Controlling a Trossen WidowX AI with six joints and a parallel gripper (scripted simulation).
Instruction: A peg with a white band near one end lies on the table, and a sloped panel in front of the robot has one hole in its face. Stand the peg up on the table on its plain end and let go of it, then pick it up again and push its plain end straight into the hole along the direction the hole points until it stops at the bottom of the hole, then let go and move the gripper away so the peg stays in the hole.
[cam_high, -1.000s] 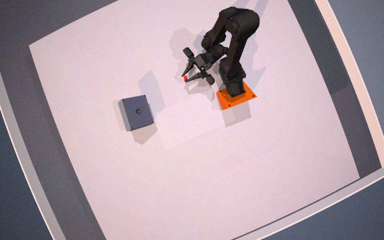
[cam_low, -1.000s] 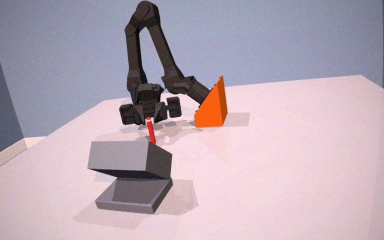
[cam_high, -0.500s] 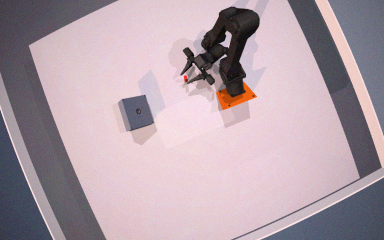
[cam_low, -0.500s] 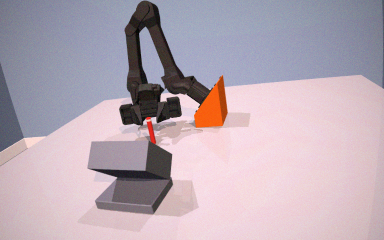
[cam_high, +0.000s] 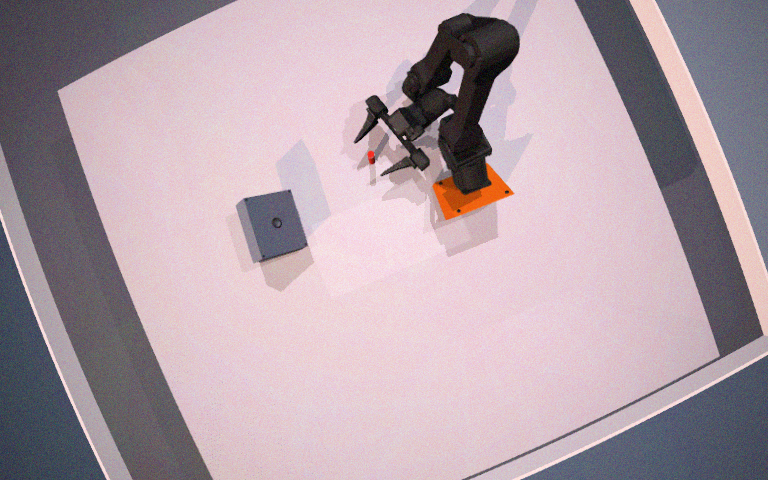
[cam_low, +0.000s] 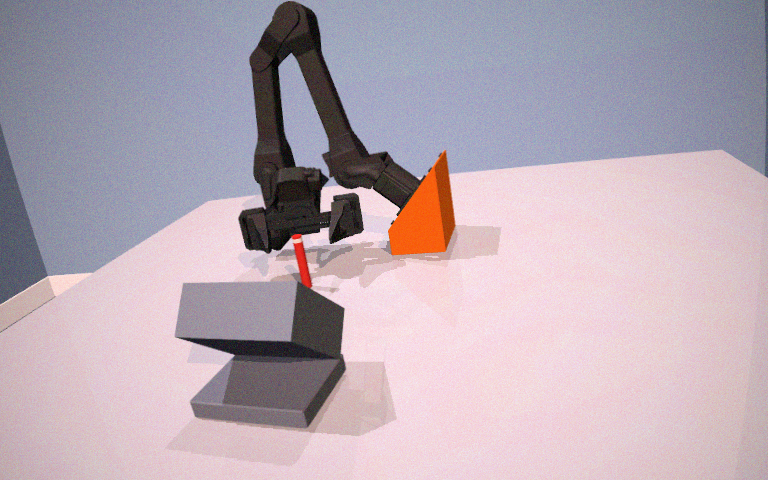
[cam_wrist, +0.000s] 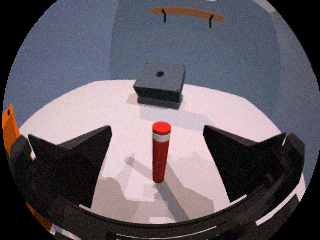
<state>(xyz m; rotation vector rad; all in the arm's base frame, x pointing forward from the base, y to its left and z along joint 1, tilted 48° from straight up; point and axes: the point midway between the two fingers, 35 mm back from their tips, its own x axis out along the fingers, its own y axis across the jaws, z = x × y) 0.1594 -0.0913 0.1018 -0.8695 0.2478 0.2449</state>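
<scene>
My gripper tip is 10 mm past the red peg, 10 mm to the left of it and 10 mm above it. Also, from my gripper tip: grey foot 260 mm ahead, 60 mm to the left, 60 mm below; panel 240 mm ahead, 60 mm to the left, 10 mm above.
</scene>
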